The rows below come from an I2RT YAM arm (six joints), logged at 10 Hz.
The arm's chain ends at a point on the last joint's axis. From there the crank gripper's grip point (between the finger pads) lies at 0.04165 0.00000 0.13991 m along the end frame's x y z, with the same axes.
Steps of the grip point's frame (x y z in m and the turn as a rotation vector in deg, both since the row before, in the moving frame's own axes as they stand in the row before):
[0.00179, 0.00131, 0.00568, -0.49, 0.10, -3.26]
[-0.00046, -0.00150, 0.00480, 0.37, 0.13, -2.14]
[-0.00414, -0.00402, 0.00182, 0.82, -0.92, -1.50]
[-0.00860, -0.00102, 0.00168, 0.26, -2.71, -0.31]
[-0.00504, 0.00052, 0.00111, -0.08, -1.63, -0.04]
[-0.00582, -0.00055, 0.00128, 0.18, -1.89, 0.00]
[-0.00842, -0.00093, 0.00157, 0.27, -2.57, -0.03]
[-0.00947, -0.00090, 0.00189, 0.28, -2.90, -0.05]
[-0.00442, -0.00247, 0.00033, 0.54, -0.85, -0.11]
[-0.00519, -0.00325, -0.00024, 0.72, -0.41, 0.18]
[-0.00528, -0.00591, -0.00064, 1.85, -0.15, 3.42]
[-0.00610, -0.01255, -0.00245, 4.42, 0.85, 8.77]
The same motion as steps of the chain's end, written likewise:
[0.00158, 0.00249, 0.00575, -0.49, 0.10, -3.26]
[-0.00073, 0.00096, 0.00490, 0.37, 0.13, -2.14]
[-0.00185, -0.00095, 0.00119, 0.82, -0.92, -1.50]
[-0.00194, -0.00017, -0.00013, 0.26, -2.71, -0.31]
[-0.00104, 0.00035, -0.00002, -0.08, -1.63, -0.04]
[-0.00118, -0.00011, -0.00002, 0.18, -1.89, 0.00]
[-0.00210, -0.00025, -0.00016, 0.27, -2.57, -0.03]
[-0.00234, -0.00018, -0.00004, 0.28, -2.90, -0.05]
[-0.00234, -0.00107, -0.00027, 0.54, -0.85, -0.11]
[-0.00419, -0.00162, -0.00052, 0.72, -0.41, 0.18]
[-0.00497, -0.00387, -0.00072, 1.85, -0.15, 3.42]
[-0.00850, -0.00834, -0.00165, 4.42, 0.85, 8.77]

